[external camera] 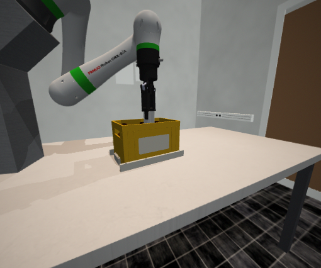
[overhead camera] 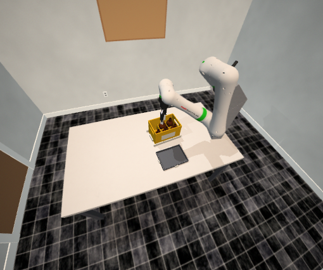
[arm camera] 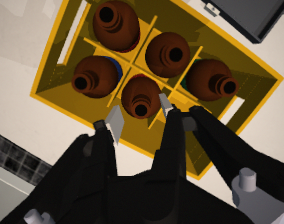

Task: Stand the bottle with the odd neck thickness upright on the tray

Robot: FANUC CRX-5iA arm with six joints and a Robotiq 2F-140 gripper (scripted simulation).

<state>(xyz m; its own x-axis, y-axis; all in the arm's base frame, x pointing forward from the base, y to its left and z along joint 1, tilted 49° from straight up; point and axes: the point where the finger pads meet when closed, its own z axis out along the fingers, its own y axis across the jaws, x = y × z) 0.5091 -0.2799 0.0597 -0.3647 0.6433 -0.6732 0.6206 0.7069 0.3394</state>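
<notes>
Now: the crate 100 mm below my hand, 40 mm to the left of it and 10 mm ahead of it. From my hand the other things lie so: brown bottle: 100 mm below, 80 mm to the left, 20 mm ahead; then dark grey tray: 300 mm to the left, 170 mm below, 120 mm ahead.
</notes>
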